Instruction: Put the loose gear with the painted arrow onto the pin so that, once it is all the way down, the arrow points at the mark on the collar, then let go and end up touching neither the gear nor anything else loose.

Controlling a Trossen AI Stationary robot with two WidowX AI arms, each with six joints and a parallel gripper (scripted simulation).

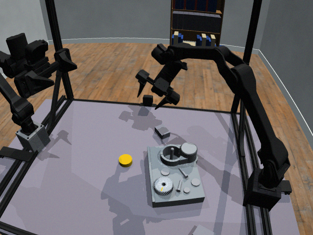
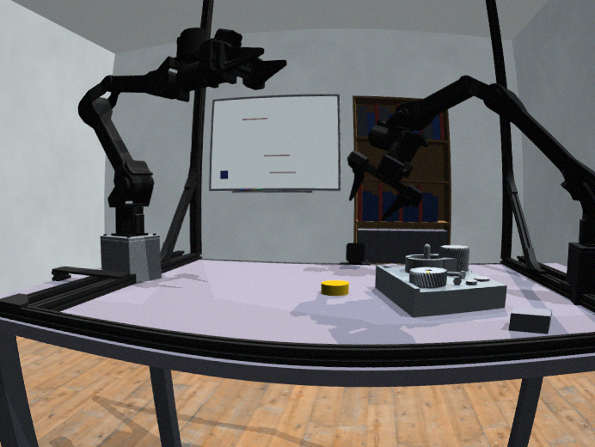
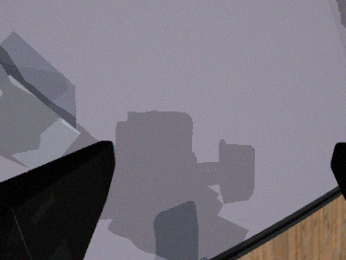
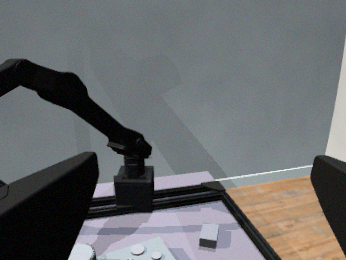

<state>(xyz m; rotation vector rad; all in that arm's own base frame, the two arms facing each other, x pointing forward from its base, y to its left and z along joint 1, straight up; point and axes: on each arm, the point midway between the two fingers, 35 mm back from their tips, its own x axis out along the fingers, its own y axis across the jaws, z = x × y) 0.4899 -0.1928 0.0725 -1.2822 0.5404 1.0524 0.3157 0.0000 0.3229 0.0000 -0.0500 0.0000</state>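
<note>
Right now my left hand is 300 mm short of the gear, 130 mm to the right of it and 120 mm above it. The rest, counted from my left hand: yellow disc 210 mm ahead, 160 mm below, 40 mm to the right; then pin 160 mm ahead, 130 mm below, 120 mm to the left.
</note>
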